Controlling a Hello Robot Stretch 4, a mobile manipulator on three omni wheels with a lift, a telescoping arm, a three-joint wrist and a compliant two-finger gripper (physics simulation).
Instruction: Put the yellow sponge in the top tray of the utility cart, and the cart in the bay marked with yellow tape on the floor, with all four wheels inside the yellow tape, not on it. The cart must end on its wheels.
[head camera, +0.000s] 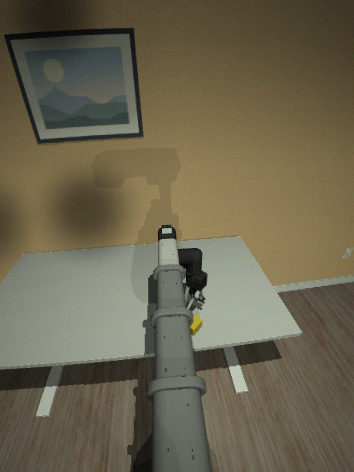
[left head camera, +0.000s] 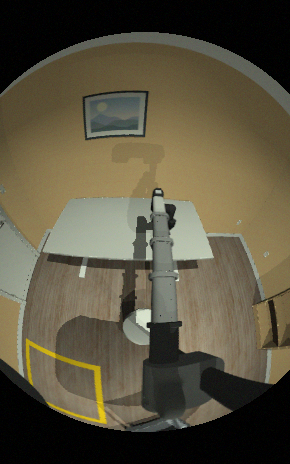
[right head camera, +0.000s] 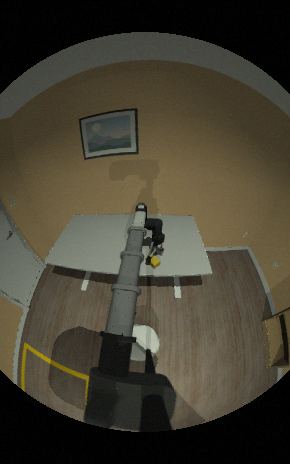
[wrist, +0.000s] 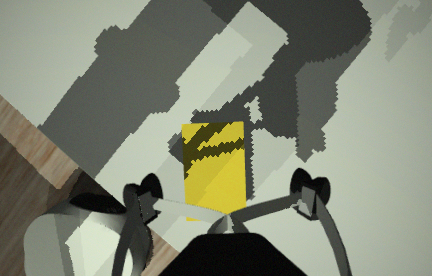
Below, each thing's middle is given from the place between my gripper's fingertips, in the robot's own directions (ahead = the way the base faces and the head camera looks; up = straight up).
The yellow sponge (wrist: 213, 153) lies 6 cm below my hand and 1 cm to the left of it. The rest, counted from my hand: framed picture (head camera: 77, 85): 83 cm above, 65 cm ahead, 46 cm to the left.
